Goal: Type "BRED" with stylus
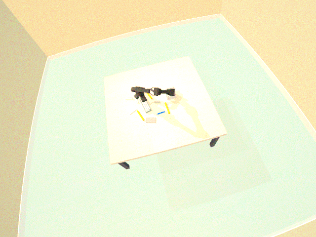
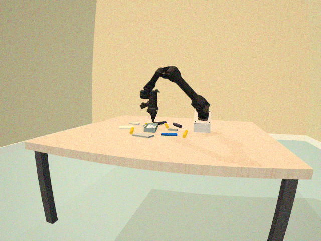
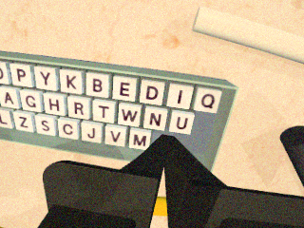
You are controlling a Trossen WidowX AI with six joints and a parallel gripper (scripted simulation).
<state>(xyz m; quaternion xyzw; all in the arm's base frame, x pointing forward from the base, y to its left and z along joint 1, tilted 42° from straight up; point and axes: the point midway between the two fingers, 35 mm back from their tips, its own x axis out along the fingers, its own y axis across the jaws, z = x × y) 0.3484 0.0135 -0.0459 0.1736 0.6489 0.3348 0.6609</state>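
The blue stylus lies 140 mm behind my gripper tip, 230 mm to the left of it and 30 mm below it. From my gripper tip the other things lie so: white-and-yellow pen: 90 mm ahead, 60 mm to the right, 30 mm below.
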